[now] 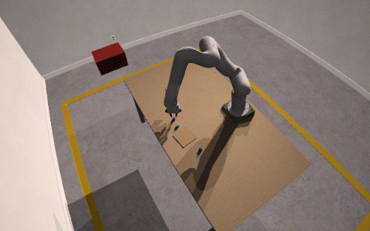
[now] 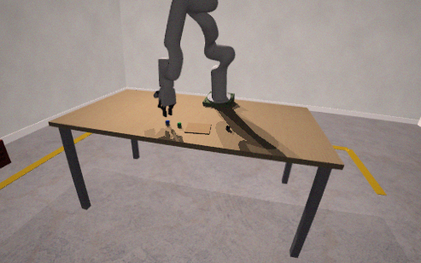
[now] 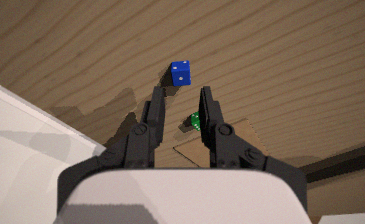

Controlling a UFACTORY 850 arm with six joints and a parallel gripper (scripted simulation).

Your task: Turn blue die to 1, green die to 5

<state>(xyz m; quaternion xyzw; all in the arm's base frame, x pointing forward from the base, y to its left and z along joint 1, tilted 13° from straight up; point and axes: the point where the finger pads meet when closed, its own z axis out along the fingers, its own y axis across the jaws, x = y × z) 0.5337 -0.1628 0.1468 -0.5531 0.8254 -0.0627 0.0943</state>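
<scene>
Right now my hand is 60 mm above the blue die. Also, from my hand: mat 10 mm behind, 200 mm to the left, 70 mm below; black die 70 mm behind, 360 mm to the left, 60 mm below; green die 80 mm to the left, 60 mm below.
</scene>
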